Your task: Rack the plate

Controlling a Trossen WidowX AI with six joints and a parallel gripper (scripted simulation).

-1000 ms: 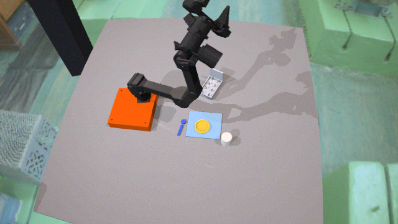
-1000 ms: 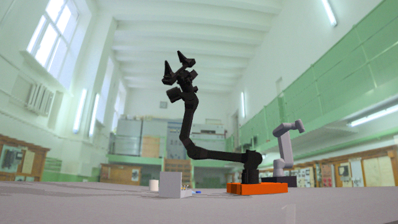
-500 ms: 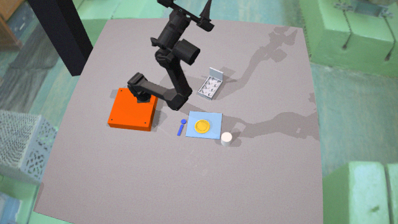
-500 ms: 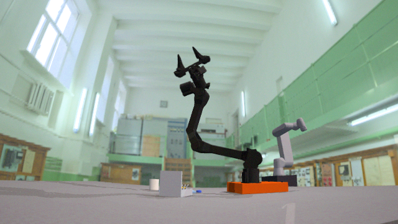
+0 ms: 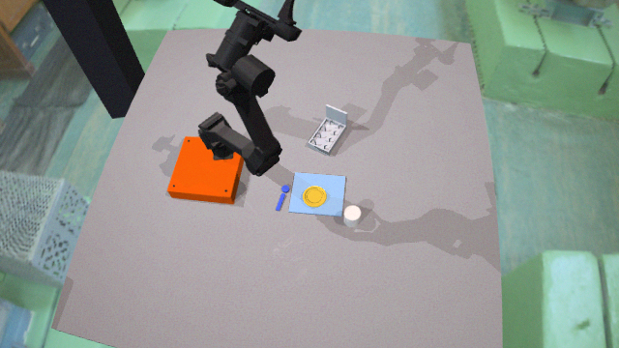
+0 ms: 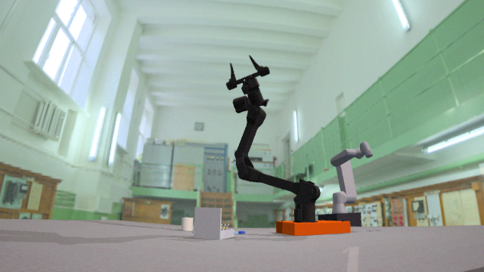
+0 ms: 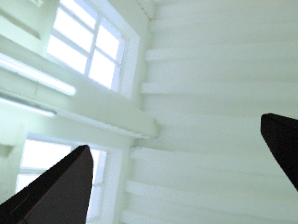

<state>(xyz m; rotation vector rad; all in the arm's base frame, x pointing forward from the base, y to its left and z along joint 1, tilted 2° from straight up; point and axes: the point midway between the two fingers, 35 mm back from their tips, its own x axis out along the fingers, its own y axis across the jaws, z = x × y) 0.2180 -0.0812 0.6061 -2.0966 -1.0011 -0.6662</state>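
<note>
My gripper tip is 40 mm short of the yellow plate, 110 mm to the left of it and 660 mm above it. Round my gripper tip: grey dish rack: 90 mm ahead, 100 mm to the left, 650 mm below; then blue spoon: 50 mm behind, 100 mm to the right, 670 mm below; then light blue mat: 50 mm ahead, 100 mm to the right, 670 mm below.
</note>
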